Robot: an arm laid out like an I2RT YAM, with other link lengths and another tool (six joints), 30 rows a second.
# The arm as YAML. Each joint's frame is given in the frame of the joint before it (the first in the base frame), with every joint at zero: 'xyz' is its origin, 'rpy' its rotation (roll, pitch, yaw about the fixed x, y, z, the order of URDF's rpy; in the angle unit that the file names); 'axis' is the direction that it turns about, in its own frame. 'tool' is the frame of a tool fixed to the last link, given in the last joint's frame.
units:
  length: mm
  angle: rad
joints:
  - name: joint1
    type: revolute
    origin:
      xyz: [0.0, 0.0, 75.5]
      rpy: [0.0, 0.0, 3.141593]
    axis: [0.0, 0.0, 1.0]
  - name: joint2
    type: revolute
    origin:
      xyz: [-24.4, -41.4, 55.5]
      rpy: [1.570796, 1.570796, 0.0]
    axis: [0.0, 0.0, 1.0]
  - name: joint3
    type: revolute
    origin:
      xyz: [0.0, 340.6, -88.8]
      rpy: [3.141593, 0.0, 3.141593]
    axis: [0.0, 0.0, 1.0]
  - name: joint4
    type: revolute
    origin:
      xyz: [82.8, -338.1, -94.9]
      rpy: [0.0, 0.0, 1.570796]
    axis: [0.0, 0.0, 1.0]
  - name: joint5
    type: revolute
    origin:
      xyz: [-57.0, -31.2, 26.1]
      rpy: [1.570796, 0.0, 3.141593]
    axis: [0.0, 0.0, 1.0]
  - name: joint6
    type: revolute
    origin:
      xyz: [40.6, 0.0, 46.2]
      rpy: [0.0, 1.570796, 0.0]
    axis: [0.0, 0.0, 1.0]
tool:
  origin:
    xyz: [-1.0, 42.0, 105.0]
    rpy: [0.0, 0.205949, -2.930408]
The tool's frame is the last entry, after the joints.
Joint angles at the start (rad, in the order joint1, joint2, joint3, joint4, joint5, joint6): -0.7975, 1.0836, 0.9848, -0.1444, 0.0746, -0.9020
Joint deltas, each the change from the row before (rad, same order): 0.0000, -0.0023, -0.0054, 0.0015, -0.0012, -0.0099; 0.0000, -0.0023, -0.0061, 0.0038, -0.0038, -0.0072; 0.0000, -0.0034, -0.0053, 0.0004, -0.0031, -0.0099; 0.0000, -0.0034, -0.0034, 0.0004, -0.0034, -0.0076; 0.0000, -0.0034, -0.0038, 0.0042, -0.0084, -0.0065; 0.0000, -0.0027, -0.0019, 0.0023, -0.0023, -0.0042; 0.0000, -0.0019, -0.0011, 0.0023, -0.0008, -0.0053; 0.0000, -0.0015, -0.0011, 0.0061, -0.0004, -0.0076; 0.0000, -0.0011, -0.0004, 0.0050, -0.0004, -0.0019; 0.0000, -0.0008, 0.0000, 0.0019, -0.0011, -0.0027; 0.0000, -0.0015, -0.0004, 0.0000, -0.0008, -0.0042; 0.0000, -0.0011, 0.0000, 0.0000, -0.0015, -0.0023; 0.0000, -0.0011, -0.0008, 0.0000, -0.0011, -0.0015; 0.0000, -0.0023, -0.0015, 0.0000, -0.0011, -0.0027; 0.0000, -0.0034, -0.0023, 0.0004, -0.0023, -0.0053; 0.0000, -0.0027, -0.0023, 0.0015, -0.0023, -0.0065
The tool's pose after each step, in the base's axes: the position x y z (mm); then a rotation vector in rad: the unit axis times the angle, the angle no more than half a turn. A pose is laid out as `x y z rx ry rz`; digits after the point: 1 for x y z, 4 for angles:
273.5 -302.6 448.1 0.2738 2.1412 -1.1189
273.8 -301.9 446.6 0.2637 2.1425 -1.1215
273.8 -300.8 445.3 0.2516 2.1460 -1.1260
273.7 -299.7 445.0 0.2415 2.1469 -1.1294
274.4 -298.3 445.1 0.2280 2.1431 -1.1298
274.3 -297.5 445.7 0.2221 2.1404 -1.1329
274.2 -297.0 446.4 0.2166 2.1382 -1.1380
274.2 -296.6 447.7 0.2095 2.1330 -1.1470
274.2 -296.4 449.0 0.2076 2.1274 -1.1511
274.3 -296.1 449.7 0.2042 2.1249 -1.1538
274.2 -295.6 450.2 0.1997 2.1245 -1.1570
274.2 -295.2 450.6 0.1963 2.1236 -1.1582
274.1 -294.9 450.6 0.1939 2.1234 -1.1587
273.9 -294.2 450.7 0.1904 2.1229 -1.1604
273.6 -293.2 451.0 0.1835 2.1220 -1.1636
273.5 -292.3 451.2 0.1755 2.1209 -1.1679

